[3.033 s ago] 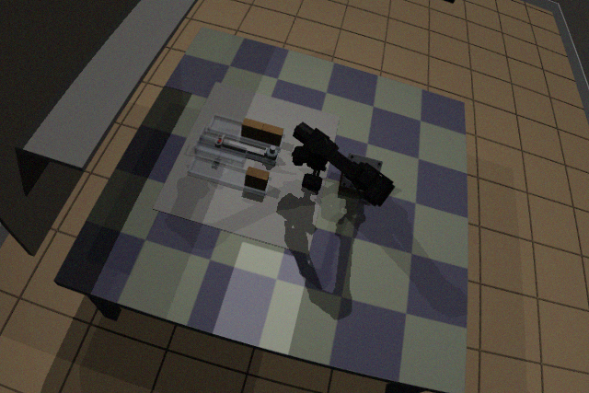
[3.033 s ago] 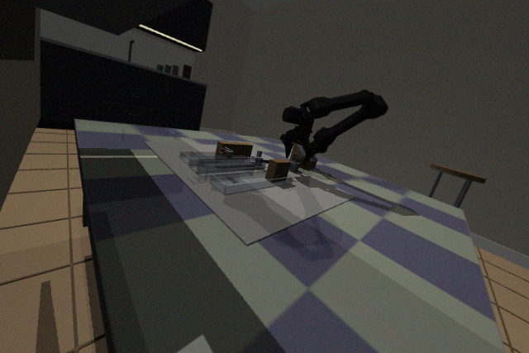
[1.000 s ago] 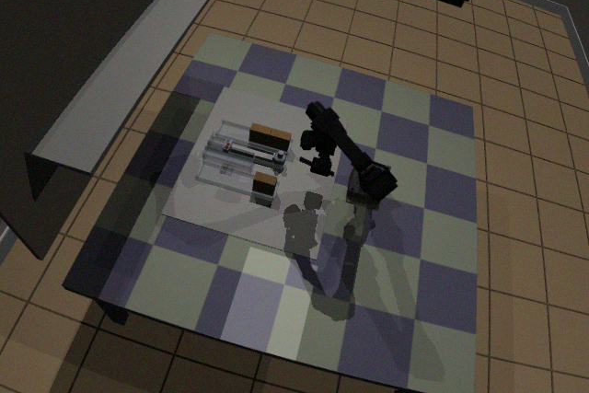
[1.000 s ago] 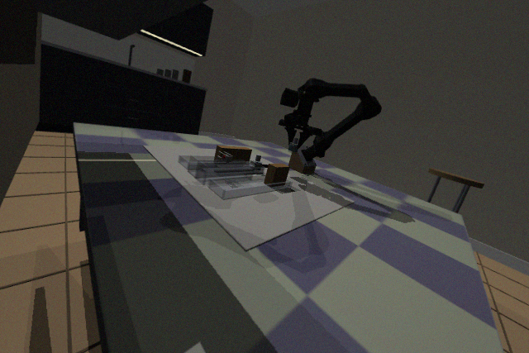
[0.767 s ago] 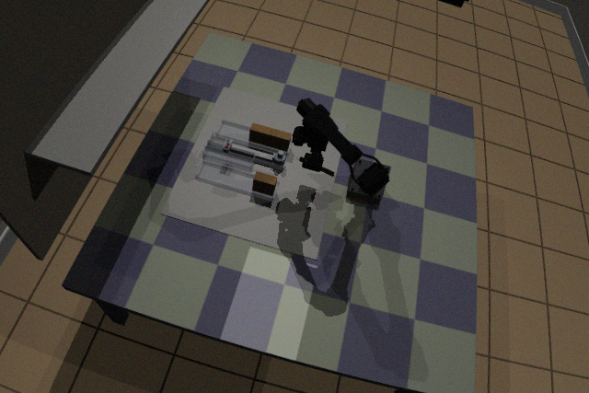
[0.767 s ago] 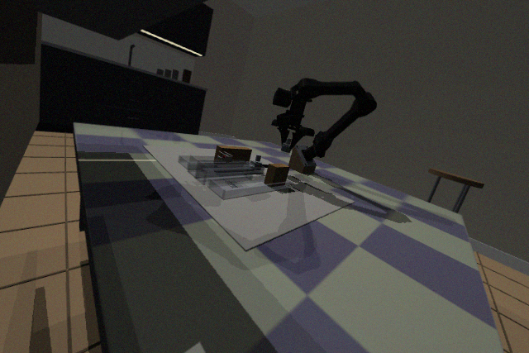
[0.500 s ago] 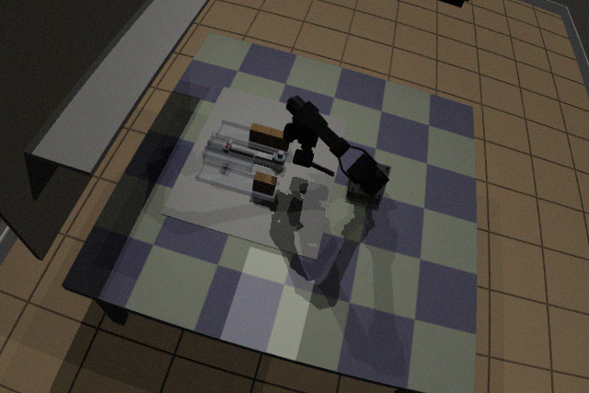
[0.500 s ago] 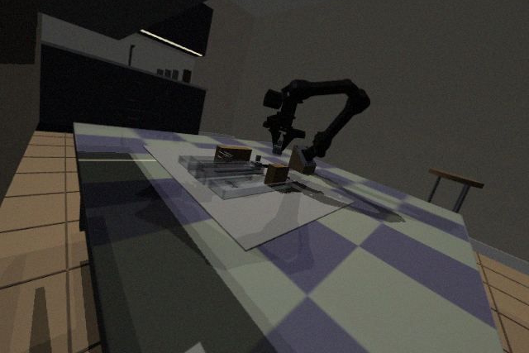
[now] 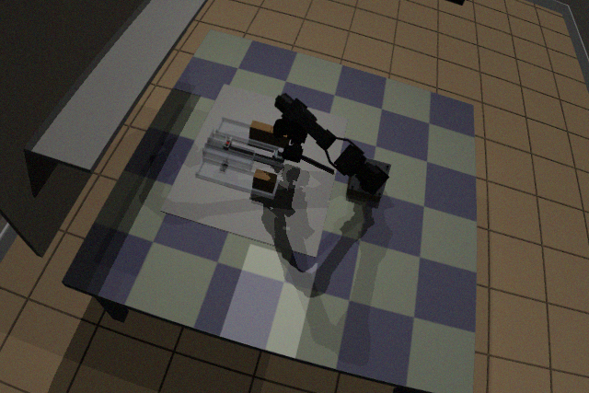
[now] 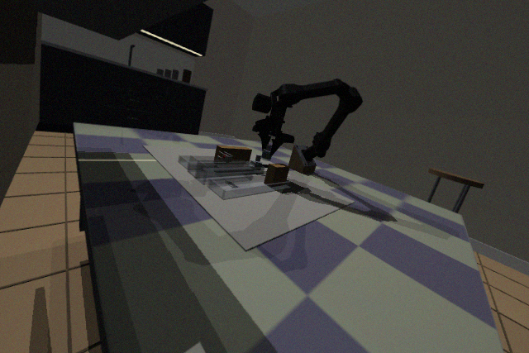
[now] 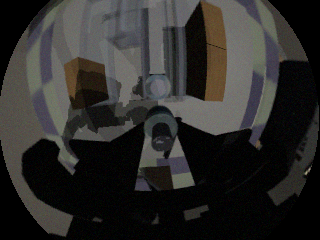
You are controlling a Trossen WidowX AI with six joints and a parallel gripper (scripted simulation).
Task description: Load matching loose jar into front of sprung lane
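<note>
Now: gripper tip 200 mm short of the clear sprung lane, 60 mm above it and 10 mm to the right of it. Also, from my gripper tip: red mark 230 mm ahead, 20 mm to the left.
</note>
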